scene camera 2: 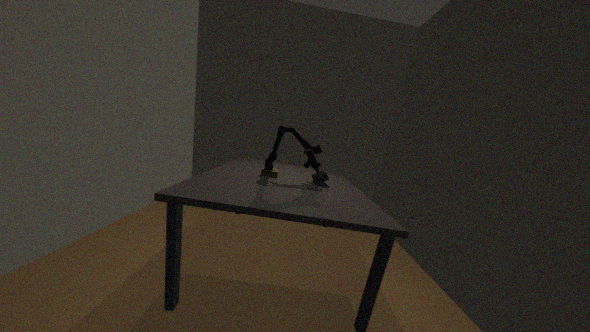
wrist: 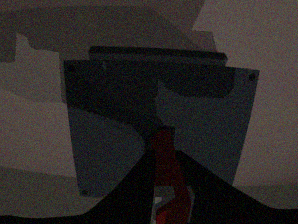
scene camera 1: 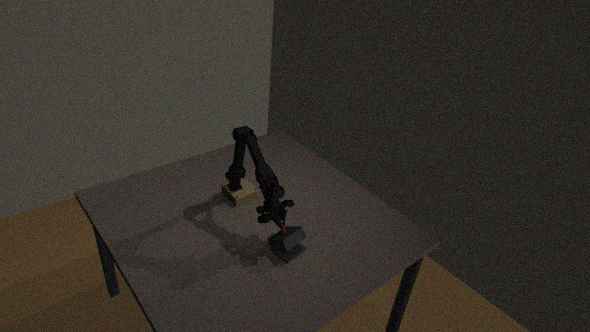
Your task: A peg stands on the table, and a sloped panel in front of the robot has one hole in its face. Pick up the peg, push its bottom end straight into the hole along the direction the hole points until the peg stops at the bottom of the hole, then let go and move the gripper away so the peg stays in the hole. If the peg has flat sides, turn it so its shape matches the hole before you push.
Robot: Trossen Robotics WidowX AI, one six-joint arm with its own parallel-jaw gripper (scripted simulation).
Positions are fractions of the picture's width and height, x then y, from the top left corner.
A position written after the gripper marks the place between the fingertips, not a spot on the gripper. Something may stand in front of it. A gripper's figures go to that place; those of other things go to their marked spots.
Labels:
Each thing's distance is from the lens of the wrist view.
gripper (wrist: 0.55, 0.70): 10 cm
sloped panel (wrist: 0.38, 0.47): 12 cm

